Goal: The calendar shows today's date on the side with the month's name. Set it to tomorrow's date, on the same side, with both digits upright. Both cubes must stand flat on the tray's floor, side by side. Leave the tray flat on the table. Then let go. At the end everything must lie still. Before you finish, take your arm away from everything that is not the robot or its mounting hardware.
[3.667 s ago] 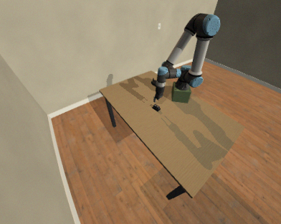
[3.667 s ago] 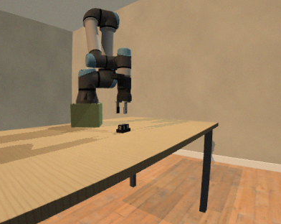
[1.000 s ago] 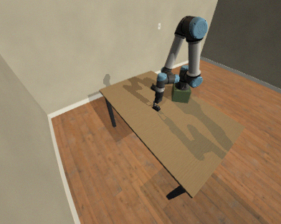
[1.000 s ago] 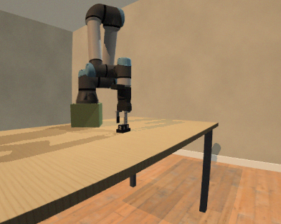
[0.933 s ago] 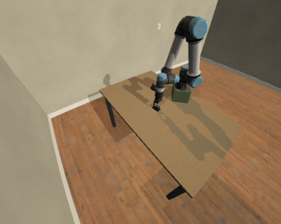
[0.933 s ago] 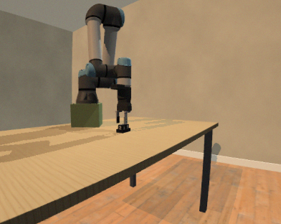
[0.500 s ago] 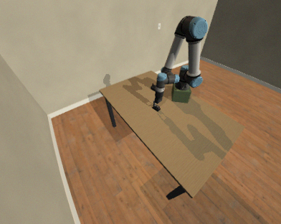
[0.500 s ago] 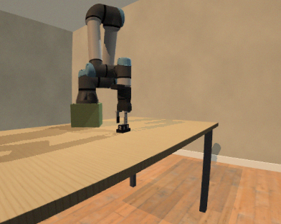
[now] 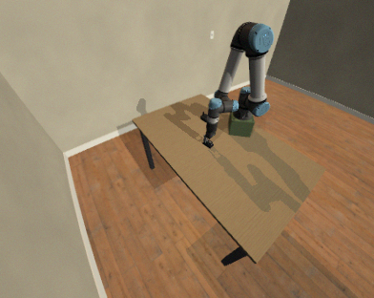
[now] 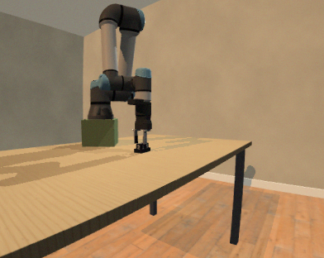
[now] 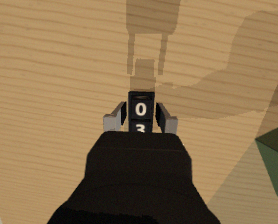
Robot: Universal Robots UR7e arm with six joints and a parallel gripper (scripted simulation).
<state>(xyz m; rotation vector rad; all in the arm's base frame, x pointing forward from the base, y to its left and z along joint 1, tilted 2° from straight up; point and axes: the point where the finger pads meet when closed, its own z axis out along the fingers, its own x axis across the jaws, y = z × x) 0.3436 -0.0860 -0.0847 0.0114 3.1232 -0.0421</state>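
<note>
The black calendar tray lies 50 mm below my hand and 20 mm to the left of it.
</note>
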